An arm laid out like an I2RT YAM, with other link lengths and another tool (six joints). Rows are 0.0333 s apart.
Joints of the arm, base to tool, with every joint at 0 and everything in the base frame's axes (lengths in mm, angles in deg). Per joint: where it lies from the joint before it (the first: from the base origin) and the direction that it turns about. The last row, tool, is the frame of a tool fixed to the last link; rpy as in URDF.
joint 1: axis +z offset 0 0 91.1
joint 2: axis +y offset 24.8 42 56.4
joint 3: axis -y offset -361.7 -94.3 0
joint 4: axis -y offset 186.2 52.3 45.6
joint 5: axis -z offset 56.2 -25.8 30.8
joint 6: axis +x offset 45.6 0 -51.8
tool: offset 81 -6 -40 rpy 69.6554 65.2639 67.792
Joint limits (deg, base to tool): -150..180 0..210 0..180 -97..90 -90..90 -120..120
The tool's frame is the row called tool.
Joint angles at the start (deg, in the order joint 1, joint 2, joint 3, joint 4, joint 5, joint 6): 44.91, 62.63, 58.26, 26.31, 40.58, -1.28
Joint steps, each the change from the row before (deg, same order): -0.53, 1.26, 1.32, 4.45, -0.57, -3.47; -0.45, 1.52, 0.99, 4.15, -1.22, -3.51; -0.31, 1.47, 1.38, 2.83, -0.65, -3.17; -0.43, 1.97, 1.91, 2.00, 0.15, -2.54; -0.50, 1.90, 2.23, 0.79, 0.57, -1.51
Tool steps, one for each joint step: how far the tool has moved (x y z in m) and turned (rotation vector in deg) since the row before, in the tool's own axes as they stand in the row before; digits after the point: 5 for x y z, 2 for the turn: -0.00909, 0.00938, 0.01151, -1.41, -3.33, -0.50; -0.00440, 0.00890, 0.01116, -1.82, -2.58, -1.10; -0.00364, 0.00696, 0.01038, -1.13, -2.10, -1.43; -0.00071, 0.00544, 0.01177, -0.05, -1.74, -1.54; 0.00052, 0.00397, 0.01090, 0.64, -1.19, -1.15
